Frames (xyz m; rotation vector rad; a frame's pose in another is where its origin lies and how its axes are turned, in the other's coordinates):
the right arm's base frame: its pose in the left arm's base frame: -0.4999 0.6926 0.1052 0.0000 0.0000 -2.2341
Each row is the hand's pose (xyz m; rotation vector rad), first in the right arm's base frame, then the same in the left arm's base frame.
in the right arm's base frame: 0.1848 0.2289 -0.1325 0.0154 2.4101 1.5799
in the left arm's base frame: -0.4333 0.4060 -0.0273 1.7732 0.8508 0.2890
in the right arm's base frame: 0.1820 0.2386 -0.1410 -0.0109 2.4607 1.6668
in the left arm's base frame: -0.4240 0.4023 -0.0358 1.7593 0.8676 0.4015
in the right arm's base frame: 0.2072 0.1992 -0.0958 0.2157 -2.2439 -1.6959
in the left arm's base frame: -0.4705 0.4067 0.0094 1.6533 1.0127 0.9920
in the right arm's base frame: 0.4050 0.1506 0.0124 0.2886 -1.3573 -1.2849
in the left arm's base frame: -0.6306 0.2807 0.1176 1.2840 1.0032 2.1021
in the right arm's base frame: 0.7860 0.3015 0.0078 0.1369 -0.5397 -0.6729
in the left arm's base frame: -0.7463 -0.1124 0.1130 -0.6070 -0.5135 -2.8228
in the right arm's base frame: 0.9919 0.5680 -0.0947 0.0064 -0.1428 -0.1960
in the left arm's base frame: -0.6631 -0.4387 0.0105 -0.1624 -0.0884 -2.4253
